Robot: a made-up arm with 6 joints. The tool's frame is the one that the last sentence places.
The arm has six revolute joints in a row. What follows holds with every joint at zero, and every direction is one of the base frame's. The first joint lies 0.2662 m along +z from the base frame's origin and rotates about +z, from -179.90 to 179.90 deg. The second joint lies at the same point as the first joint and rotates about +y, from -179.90 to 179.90 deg. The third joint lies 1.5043 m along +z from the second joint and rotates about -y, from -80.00 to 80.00 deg. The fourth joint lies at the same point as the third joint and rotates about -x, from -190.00 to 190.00 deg. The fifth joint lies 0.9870 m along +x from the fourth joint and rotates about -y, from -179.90 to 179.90 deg. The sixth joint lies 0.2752 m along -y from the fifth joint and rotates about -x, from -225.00 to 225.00 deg. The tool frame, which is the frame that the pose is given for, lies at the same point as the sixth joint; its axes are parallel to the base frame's.
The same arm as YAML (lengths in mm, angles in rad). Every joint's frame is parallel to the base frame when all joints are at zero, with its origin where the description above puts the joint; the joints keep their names.
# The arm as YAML. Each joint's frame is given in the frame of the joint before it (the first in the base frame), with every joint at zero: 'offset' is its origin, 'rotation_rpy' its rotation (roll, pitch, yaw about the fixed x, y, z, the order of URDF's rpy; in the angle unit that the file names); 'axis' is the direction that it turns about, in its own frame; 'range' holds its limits. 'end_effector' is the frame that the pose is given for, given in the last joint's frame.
length_unit: mm
angle_unit: rad
chain:
  - id: joint 1
    offset: [0.0, 0.0, 266.2]
    rotation_rpy: [0.0, 0.0, 0.0]
    axis: [0.0, 0.0, 1.0]
    range: [-3.1398, 3.1398]
  - id: joint 2
    offset: [0.0, 0.0, 0.0]
    rotation_rpy: [0.0, 0.0, 0.0]
    axis: [0.0, 1.0, 0.0]
    range: [-3.1398, 3.1398]
  - id: joint 3
    offset: [0.0, 0.0, 1504.3]
    rotation_rpy: [0.0, 0.0, 0.0]
    axis: [0.0, -1.0, 0.0]
    range: [-1.3963, 1.3963]
  - id: joint 4
    offset: [0.0, 0.0, 0.0]
    rotation_rpy: [0.0, 0.0, 0.0]
    axis: [-1.0, 0.0, 0.0]
    range: [-3.3161, 3.3161]
  - id: joint 5
    offset: [987.0, 0.0, 0.0]
    rotation_rpy: [0.0, 0.0, 0.0]
    axis: [0.0, -1.0, 0.0]
    range: [-3.1398, 3.1398]
  - id: joint 6
    offset: [0.0, -275.2, 0.0]
    rotation_rpy: [0.0, 0.0, 0.0]
    axis: [-1.0, 0.0, 0.0]
    range: [-3.927, 3.927]
end_effector:
  offset: [0.0, 0.0, 0.0]
  rotation_rpy: [0.0, 0.0, 0.0]

